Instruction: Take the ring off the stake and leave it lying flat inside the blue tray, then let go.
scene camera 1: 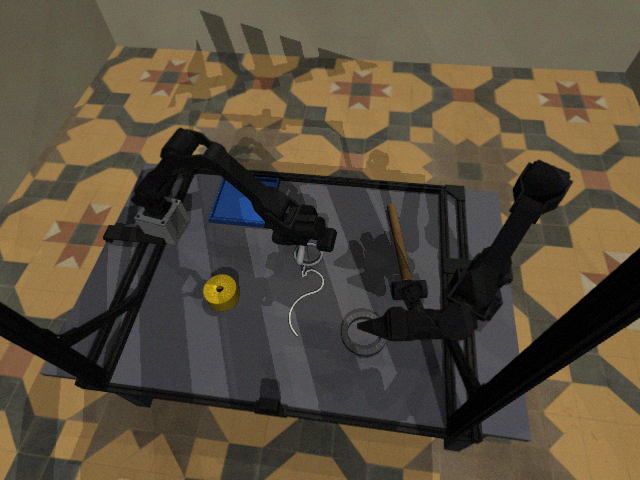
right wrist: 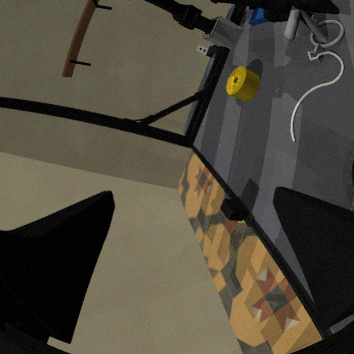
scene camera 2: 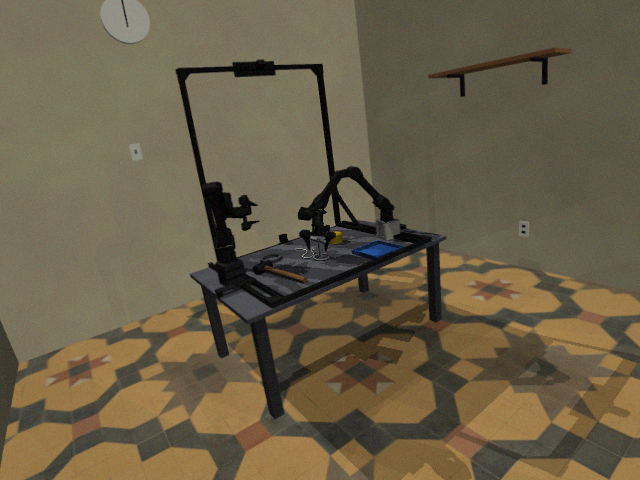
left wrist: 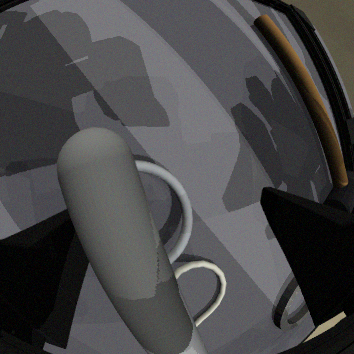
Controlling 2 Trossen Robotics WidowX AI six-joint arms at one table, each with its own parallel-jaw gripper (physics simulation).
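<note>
The light grey ring lies low around the foot of the stake. A thick, rounded grey bar crosses the stake's top. My left gripper is open and empty, low over the stake, with the bar between its spread fingers. The bar hides part of the ring in the left wrist view. The blue tray stands left of the stake in scene camera 1. My right gripper is open and empty, high above the table.
A white cord curls beside the ring. A yellow cylinder stands left of it in scene camera 1. A hammer and a larger dark grey ring lie to the right. A black frame borders the table.
</note>
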